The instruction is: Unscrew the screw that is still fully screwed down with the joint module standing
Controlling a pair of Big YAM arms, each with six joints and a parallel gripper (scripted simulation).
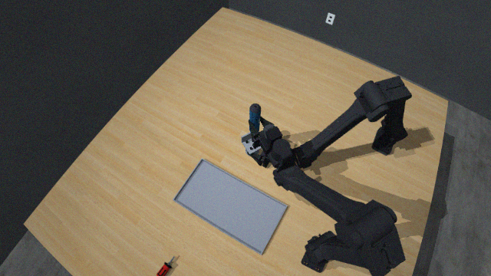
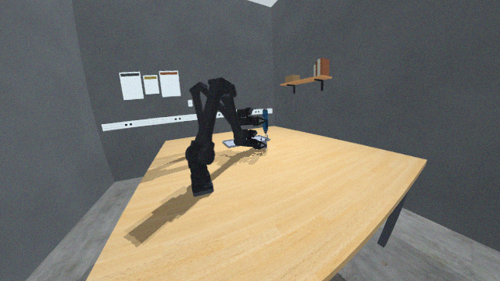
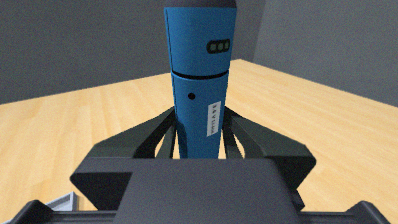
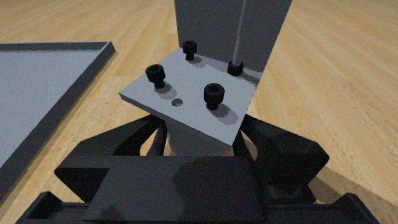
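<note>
My right hand is 1 cm below the joint module. Round my right hand: grey bracket: 5 cm above; then grey tray: 25 cm to the left, 8 cm behind, 2 cm below.
</note>
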